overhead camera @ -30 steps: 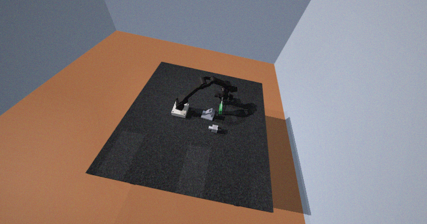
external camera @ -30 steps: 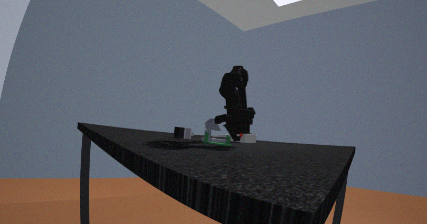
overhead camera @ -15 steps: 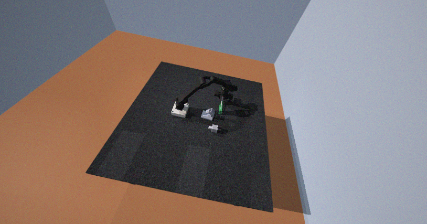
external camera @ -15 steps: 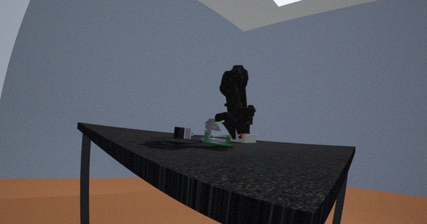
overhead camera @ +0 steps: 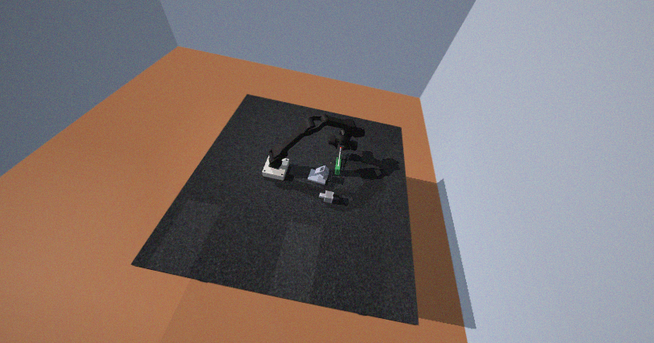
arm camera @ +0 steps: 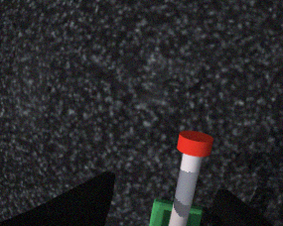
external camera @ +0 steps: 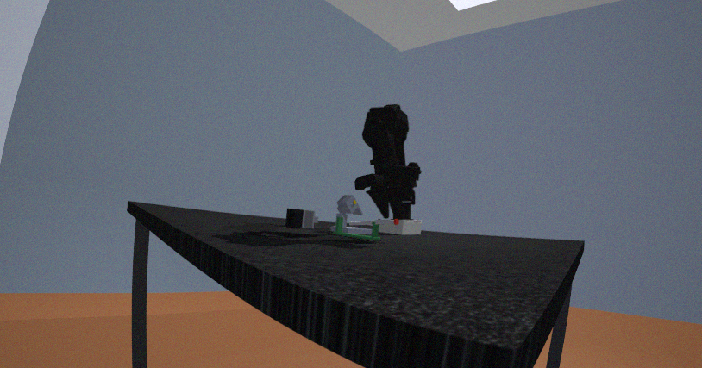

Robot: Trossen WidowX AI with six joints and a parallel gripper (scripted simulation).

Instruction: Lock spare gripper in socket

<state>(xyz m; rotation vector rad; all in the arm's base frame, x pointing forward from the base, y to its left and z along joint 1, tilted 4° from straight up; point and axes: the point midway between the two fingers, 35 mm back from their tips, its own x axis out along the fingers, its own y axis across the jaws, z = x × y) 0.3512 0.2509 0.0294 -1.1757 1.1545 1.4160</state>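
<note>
The green cradle lies 2 cm ahead of my gripper tip, 10 cm to the right of it and 3 cm below it. The rest, counted from my gripper tip: spare gripper 2 cm ahead, 35 cm to the right, 3 cm below; grey mount 6 cm behind, 23 cm to the right.
</note>
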